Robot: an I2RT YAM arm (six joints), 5 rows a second.
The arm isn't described. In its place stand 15 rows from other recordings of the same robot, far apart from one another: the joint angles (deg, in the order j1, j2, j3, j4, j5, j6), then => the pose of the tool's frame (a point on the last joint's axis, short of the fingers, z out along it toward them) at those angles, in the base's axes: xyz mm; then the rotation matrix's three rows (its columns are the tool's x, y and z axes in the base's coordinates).
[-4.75 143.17 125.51 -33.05 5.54 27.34] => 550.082 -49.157 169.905; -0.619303 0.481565 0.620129; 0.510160 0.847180 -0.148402; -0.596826 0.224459 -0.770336
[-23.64 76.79 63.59 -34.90 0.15 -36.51] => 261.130 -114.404 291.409; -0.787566 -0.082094 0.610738; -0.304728 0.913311 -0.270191; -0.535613 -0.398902 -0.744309
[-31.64 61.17 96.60 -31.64 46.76 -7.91] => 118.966 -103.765 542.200; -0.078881 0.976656 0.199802; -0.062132 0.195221 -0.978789; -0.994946 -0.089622 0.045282
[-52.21 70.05 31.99 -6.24 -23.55 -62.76] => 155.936 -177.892 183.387; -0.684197 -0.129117 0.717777; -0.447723 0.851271 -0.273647; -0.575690 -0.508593 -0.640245
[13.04 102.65 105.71 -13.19 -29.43 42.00] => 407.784 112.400 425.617; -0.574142 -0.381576 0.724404; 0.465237 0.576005 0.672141; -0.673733 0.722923 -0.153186
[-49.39 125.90 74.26 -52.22 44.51 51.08] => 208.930 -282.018 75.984; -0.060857 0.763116 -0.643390; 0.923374 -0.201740 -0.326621; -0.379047 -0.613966 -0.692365
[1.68 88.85 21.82 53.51 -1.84 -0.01] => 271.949 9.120 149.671; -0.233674 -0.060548 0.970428; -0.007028 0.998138 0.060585; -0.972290 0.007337 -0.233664
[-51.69 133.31 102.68 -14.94 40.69 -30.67] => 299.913 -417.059 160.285; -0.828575 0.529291 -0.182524; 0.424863 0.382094 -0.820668; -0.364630 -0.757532 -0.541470
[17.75 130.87 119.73 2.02 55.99 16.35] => 520.858 135.743 309.785; 0.026577 0.626845 0.778691; 0.173833 0.764200 -0.621113; -0.984416 0.151870 -0.088657
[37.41 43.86 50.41 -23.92 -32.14 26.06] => 120.029 115.646 352.891; -0.616185 -0.720232 0.318718; -0.002963 0.406786 0.913519; -0.787596 0.561952 -0.252790
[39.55 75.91 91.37 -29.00 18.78 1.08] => 223.645 169.823 467.480; -0.187308 -0.358050 0.914722; -0.131536 0.931959 0.337862; -0.973455 -0.057035 -0.221660
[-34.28 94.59 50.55 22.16 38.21 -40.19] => 279.760 -217.346 211.471; -0.826895 0.501673 0.254104; -0.050012 0.384462 -0.921785; -0.560128 -0.774928 -0.292820
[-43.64 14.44 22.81 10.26 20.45 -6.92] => 63.586 -77.824 308.653; 0.122726 0.907631 0.401428; -0.273027 0.419756 -0.865599; -0.954146 -0.003369 0.299323
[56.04 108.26 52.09 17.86 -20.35 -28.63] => 198.215 316.471 127.527; 0.141701 -0.982297 0.122532; -0.593818 0.014688 0.804465; -0.792023 -0.186755 -0.581224
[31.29 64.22 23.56 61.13 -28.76 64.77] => 186.534 133.414 273.900; -0.632933 -0.628606 0.451940; 0.543314 0.055225 0.837712; -0.551549 0.775760 0.306577
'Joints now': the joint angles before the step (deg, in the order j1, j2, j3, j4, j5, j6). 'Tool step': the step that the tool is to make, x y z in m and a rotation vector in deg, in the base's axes. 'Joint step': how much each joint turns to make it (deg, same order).
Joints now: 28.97 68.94 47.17 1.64 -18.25 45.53
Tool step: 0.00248 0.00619 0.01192 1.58 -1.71 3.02
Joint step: 0.56 0.84 2.34 0.66 -2.50 -0.31
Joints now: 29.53 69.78 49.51 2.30 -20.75 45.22
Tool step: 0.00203 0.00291 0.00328 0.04 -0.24 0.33
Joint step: 0.31 0.68 1.11 -0.23 0.01 -0.09
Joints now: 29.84 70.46 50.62 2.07 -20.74 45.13
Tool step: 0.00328 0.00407 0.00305 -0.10 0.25 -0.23
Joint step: 0.45 1.09 1.50 -0.58 0.63 0.26
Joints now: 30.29 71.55 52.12 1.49 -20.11 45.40
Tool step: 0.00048 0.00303 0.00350 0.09 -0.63 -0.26
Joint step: 0.57 0.31 0.78 0.13 0.86 0.02
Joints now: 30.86 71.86 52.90 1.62 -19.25 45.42
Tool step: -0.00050 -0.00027 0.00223 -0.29 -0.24 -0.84
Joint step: 0.12 -0.22 0.36 -0.55 1.03 -0.07
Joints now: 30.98 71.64 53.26 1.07 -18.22 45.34
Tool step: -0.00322 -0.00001 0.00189 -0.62 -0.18 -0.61
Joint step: 0.47 -0.69 0.09 -1.03 1.22 -0.28
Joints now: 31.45 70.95 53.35 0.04 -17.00 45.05
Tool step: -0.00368 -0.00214 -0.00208 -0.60 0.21 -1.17
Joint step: 0.19 -0.97 -0.89 -0.56 1.42 0.03
